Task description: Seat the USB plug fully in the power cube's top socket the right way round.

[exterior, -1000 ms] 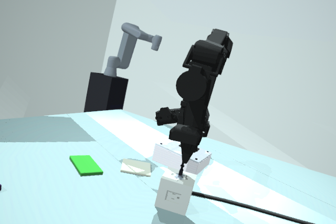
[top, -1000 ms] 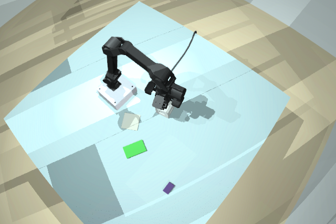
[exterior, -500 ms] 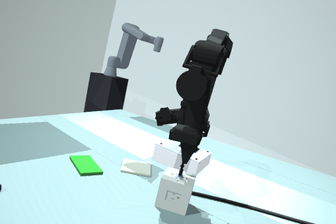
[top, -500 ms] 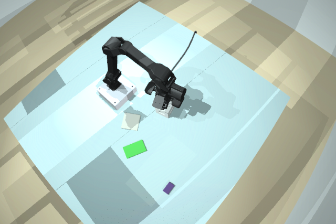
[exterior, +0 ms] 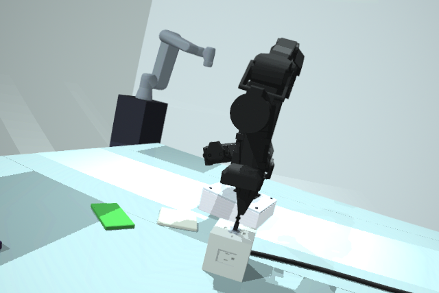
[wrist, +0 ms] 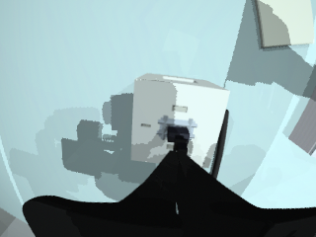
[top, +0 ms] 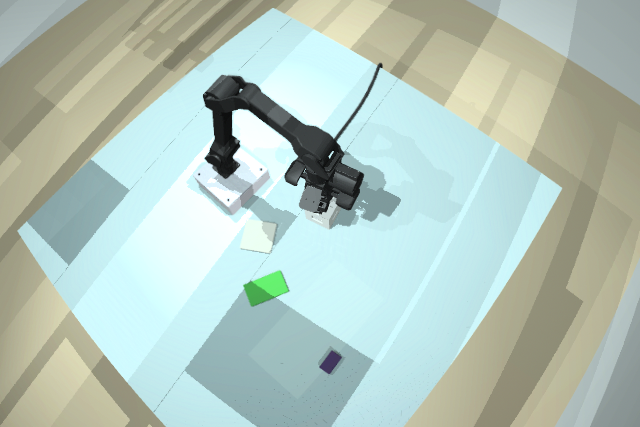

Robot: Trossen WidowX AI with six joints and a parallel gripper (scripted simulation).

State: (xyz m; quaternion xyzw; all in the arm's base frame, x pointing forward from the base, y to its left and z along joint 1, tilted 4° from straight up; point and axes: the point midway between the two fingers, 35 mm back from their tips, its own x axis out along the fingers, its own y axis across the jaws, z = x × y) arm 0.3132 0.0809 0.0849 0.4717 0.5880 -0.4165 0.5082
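Right now my gripper tip is 2 cm above the USB plug. Round my gripper tip: pale flat card: 10 cm behind, 18 cm to the right, 11 cm below; then green flat card: 2 cm ahead, 28 cm to the right, 11 cm below; then USB socket: 4 cm below.
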